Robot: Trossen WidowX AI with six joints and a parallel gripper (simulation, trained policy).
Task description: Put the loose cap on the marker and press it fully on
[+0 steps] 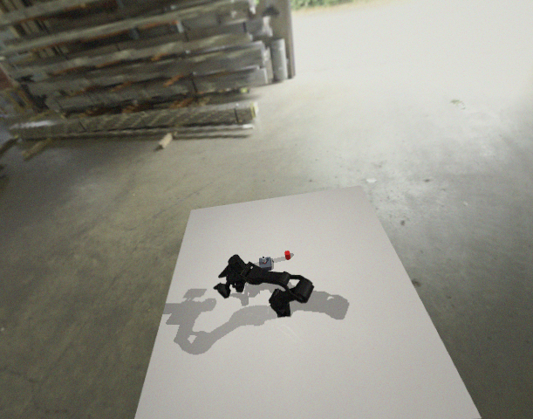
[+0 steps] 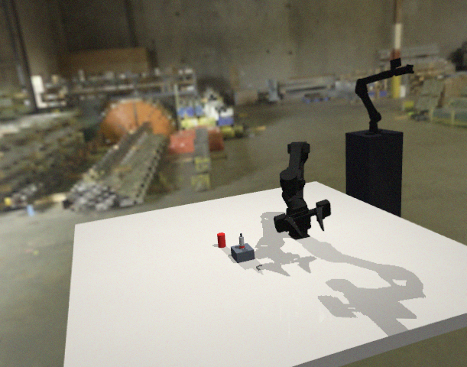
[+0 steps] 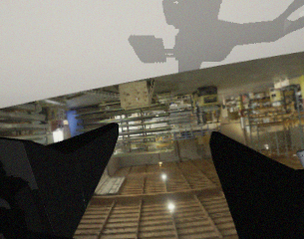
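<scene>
The red cap lies 370 mm to the right of my gripper tip, 190 mm ahead of it and 120 mm below it. The rest, counted from my gripper tip: holder block: 240 mm to the right, 160 mm ahead, 130 mm below.
</scene>
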